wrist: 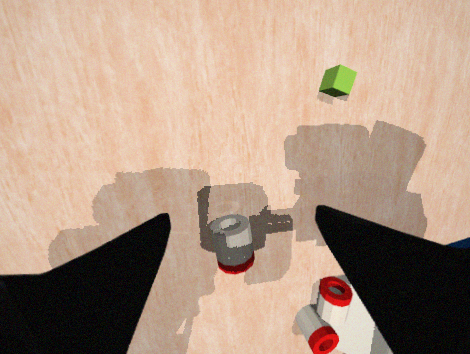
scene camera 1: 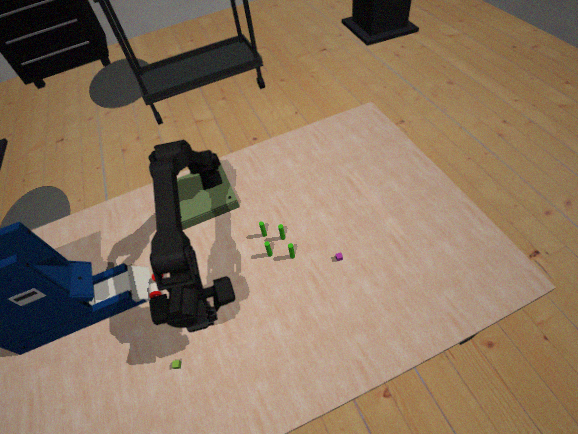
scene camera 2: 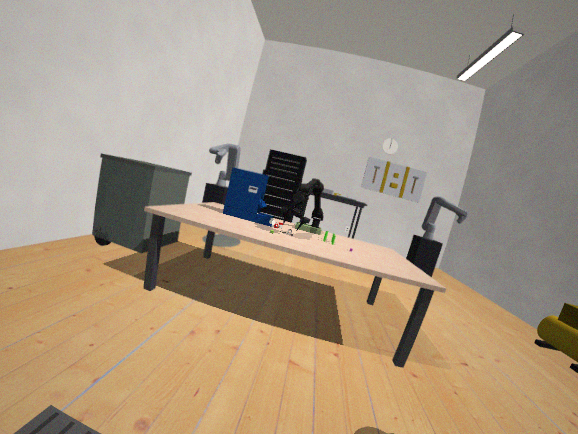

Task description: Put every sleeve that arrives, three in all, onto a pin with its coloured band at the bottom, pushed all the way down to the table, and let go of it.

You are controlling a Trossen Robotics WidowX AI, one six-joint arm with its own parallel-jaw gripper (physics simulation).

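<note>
A grey-white sleeve (wrist: 234, 242) stands on the table, its open end up and red band at the bottom, between and below my spread fingers in the wrist view. My gripper (wrist: 243, 216) is open and empty above it; the fingers do not touch it. Two more sleeves are at the chute end: one (wrist: 334, 302) has its red band up, the other (wrist: 315, 330) is tilted with its red end toward the lower edge of the wrist view. Their red ends show partly beside the arm in scene camera 1. Several green pins (scene camera 1: 268, 249) (scene camera 2: 333, 239) stand bare.
A blue dispenser (scene camera 1: 37, 300) (scene camera 2: 245, 195) with a pale chute (scene camera 1: 140, 280) stands left of the arm. A lime cube (scene camera 1: 176, 364) (wrist: 338, 80) lies near the standing sleeve. A magenta cube (scene camera 1: 339, 256) (scene camera 2: 351, 249) lies right of the pins. A green base block (scene camera 1: 205, 212) is at the arm's foot.
</note>
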